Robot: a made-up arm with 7 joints.
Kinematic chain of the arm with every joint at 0, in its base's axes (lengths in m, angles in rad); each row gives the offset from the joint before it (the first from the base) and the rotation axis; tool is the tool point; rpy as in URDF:
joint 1: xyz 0 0 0 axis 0.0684 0.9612 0.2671
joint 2: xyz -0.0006 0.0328 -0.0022 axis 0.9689 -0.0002 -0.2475
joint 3: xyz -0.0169 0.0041 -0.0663 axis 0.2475 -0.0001 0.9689
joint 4: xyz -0.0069 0 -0.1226 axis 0.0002 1 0
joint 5: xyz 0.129 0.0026 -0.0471 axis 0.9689 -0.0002 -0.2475
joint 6: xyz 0.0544 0 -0.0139 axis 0.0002 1 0
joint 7: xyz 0.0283 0 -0.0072 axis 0.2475 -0.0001 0.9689
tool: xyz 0 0 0 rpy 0 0.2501 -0.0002
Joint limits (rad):
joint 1: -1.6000..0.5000
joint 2: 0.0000..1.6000
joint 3: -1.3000..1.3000
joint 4: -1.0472..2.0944
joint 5: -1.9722..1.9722
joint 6: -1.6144..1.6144
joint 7: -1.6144..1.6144
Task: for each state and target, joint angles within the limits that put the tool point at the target. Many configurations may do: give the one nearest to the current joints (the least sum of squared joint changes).
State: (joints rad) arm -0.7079 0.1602 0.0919 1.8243 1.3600 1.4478 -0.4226
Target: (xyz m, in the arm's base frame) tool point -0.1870 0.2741 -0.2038
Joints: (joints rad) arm 0.1217 0.6744 0.0229 2.0829 1.3271 1.3771 -0.4226
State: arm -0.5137 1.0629 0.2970 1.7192 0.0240 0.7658 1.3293
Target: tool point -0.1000 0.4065 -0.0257
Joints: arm 0.0494 1.4525 0.1761 1.9342 0.0526 0.7057 1.3293
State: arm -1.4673 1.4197 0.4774 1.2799 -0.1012 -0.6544 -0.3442
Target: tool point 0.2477 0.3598 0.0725
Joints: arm -1.4657 1.2352 0.4688 1.3984 -0.1028 -0.3738 -0.3442
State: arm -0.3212 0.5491 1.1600 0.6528 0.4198 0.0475 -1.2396
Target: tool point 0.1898 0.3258 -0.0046
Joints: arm -0.5583 0.7548 0.9777 0.2125 0.4198 -0.0170 -1.2396
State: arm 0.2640 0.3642 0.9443 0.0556 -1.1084 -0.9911 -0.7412
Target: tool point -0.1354 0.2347 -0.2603
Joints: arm 0.4847 0.0219 0.9748 0.4313 -1.1495 -0.9577 -0.7412
